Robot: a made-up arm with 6 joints. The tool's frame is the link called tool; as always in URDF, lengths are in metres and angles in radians. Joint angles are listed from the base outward.
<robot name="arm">
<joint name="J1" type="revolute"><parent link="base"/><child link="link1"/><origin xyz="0.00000 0.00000 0.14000" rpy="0.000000 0.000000 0.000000"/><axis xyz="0 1 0"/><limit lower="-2.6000" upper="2.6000"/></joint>
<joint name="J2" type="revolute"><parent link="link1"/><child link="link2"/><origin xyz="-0.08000 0.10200 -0.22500" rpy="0.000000 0.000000 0.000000"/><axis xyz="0 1 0"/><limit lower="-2.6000" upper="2.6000"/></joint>
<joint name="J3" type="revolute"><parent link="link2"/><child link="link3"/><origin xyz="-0.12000 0.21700 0.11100" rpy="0.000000 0.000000 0.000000"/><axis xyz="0 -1 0"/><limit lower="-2.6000" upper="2.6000"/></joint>
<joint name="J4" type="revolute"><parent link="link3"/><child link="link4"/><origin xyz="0.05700 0.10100 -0.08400" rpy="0.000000 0.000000 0.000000"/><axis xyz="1 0 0"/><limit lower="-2.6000" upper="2.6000"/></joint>
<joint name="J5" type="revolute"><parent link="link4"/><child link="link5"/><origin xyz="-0.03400 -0.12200 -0.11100" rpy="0.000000 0.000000 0.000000"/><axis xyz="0 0 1"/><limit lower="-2.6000" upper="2.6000"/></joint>
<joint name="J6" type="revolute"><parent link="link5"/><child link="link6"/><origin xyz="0.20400 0.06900 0.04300" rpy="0.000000 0.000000 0.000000"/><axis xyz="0 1 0"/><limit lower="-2.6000" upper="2.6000"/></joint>
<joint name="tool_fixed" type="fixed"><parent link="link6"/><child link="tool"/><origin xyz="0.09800 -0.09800 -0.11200" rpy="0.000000 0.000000 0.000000"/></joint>
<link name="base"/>
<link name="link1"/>
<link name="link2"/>
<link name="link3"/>
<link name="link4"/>
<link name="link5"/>
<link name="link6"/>
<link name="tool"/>
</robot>
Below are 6 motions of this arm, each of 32 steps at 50 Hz.
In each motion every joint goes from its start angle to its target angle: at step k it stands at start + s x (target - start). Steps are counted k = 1, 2, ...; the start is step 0. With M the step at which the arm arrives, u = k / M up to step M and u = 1 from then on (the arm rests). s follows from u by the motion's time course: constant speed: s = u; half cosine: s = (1 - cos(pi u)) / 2; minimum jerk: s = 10 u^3 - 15 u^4 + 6 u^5.
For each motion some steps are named. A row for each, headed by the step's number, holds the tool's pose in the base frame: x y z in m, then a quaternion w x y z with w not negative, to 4 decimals.
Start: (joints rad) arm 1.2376 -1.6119 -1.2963 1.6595 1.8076 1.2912
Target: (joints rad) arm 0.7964 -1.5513 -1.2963 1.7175 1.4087 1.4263
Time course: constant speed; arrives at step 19
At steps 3, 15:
3: -0.4221 0.6102 0.1110 0.7031 0.3494 0.1186 0.6078
15: -0.3816 0.6040 -0.0227 0.6899 0.3426 0.1370 0.6228

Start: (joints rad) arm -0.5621 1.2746 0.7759 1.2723 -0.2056 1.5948
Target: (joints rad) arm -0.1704 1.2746 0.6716 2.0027 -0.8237 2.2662
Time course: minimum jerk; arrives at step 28
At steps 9, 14, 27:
9: 0.1076 0.5385 -0.2151 0.3987 0.5168 0.6446 0.3981
14: 0.0368 0.5520 -0.1981 0.1625 0.5870 0.6668 0.4294
27: -0.0519 0.5612 -0.1540 0.2201 -0.6408 -0.5562 -0.4812

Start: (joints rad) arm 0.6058 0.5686 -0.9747 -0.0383 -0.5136 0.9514
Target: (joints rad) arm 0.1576 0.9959 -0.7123 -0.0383 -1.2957 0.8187
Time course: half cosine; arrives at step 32
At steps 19, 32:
19: -0.3939 0.1197 0.1296 0.1438 -0.2691 0.8612 -0.4066
32: -0.3505 0.1000 0.1243 0.1919 -0.3149 0.7739 -0.5149

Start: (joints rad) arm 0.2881 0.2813 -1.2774 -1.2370 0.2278 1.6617
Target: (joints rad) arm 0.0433 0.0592 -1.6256 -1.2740 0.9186 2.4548
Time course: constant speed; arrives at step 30
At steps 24, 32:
24: -0.2163 0.3250 -0.0248 0.5288 0.6096 -0.5717 -0.1482
32: -0.2170 0.3508 -0.0373 0.5872 0.6250 -0.4939 -0.1436

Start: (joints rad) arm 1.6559 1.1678 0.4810 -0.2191 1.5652 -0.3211
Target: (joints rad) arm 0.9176 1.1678 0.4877 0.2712 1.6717 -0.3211
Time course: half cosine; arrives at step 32
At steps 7, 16, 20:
7: -0.3034 0.6044 0.2913 0.3502 0.6633 0.6117 0.2515
16: -0.2936 0.6350 0.1970 0.4754 0.6630 0.5002 0.2903
20: -0.2769 0.6472 0.1561 0.5270 0.6609 0.4342 0.3115

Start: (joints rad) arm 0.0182 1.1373 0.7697 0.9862 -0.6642 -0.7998
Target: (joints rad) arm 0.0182 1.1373 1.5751 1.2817 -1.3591 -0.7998
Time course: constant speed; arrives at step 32
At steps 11, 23, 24, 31, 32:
11: 0.1332 0.2935 -0.4381 0.8009 0.2545 -0.0482 -0.5399
23: 0.2057 0.3243 -0.4304 0.7542 0.3142 -0.0560 -0.5738
24: 0.2118 0.3276 -0.4288 0.7508 0.3194 -0.0557 -0.5755
31: 0.2537 0.3537 -0.4140 0.7290 0.3563 -0.0502 -0.5823
32: 0.2595 0.3578 -0.4113 0.7263 0.3615 -0.0490 -0.5826

